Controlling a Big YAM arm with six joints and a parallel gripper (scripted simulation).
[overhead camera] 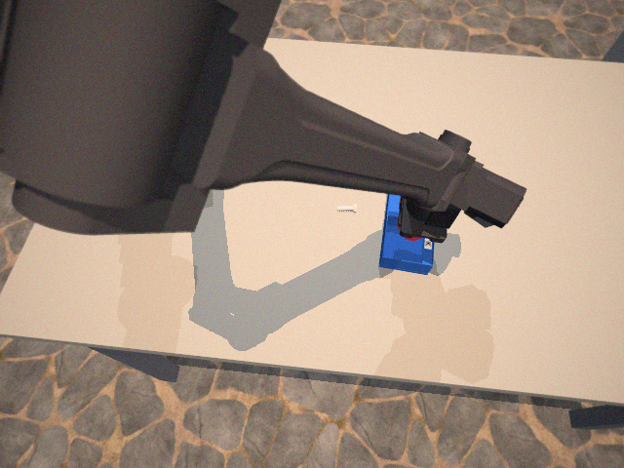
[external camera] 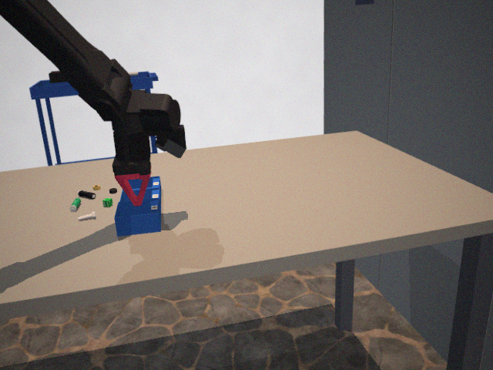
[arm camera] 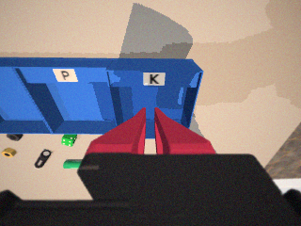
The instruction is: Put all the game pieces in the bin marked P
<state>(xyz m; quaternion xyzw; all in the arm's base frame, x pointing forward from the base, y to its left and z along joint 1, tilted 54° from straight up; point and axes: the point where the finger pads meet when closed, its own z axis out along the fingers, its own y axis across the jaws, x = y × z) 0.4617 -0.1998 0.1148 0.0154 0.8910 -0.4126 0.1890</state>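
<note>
The blue bin lies 80 mm to the left of my hand, 30 mm below it and 20 mm ahead of it. From my hand the other things lie so: bolt 90 mm behind, 80 mm to the left, 50 mm below; green die 140 mm to the left, 50 mm behind, 40 mm below; green battery 160 mm to the left, 120 mm behind, 40 mm below.
</note>
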